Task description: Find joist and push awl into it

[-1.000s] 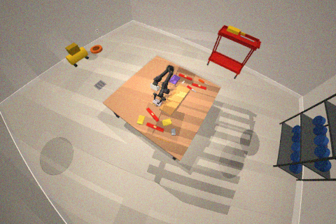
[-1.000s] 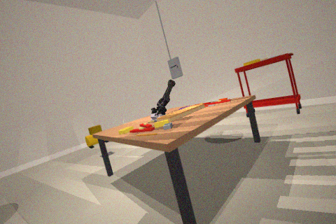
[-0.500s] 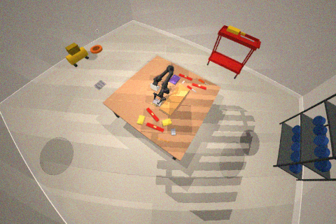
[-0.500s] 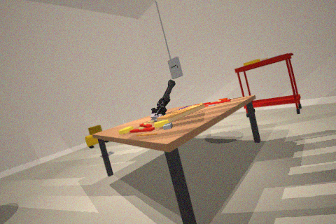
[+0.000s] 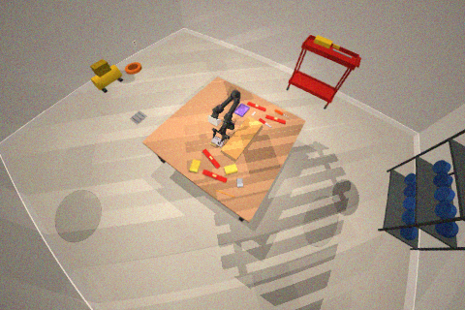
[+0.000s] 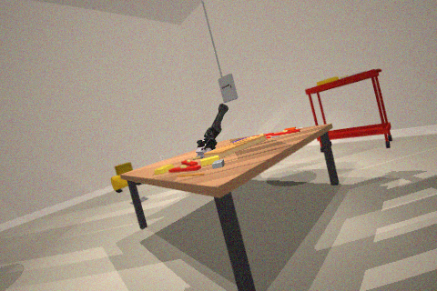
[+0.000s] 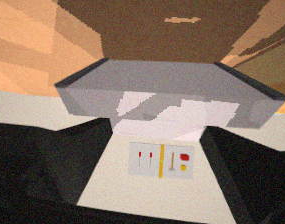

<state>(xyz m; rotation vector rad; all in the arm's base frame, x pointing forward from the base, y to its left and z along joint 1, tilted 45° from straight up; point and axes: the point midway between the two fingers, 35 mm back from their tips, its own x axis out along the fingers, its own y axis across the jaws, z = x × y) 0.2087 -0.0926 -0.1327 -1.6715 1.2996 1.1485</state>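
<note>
Now: gripper tip 1 cm short of the grey stud finder and 1 cm above it. Also, from my gripper tip: small grey block: 43 cm ahead, 16 cm to the right, 5 cm below; then awl: 2 cm to the right, 6 cm below; then purple flat tray: 10 cm behind, 52 cm to the left, 5 cm below.
</note>
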